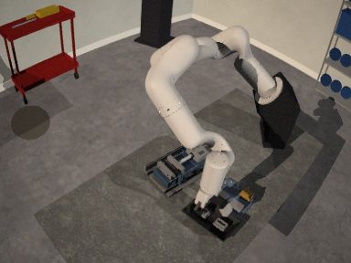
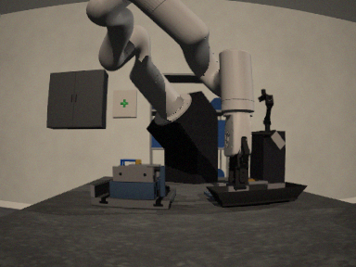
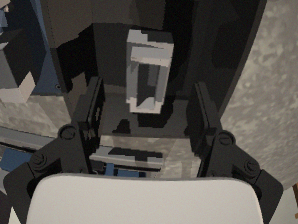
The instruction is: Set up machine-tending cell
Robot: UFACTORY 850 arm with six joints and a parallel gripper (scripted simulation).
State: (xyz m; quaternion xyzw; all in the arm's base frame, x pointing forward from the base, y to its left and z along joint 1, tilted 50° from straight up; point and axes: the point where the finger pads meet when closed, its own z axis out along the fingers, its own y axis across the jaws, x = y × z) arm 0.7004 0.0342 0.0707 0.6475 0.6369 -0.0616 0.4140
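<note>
The brass blank lies 20 cm behind my hand, 14 cm to the left of it and 4 cm below it. Round my hand: vise (21 cm to the right, 17 cm behind, 3 cm below).
</note>
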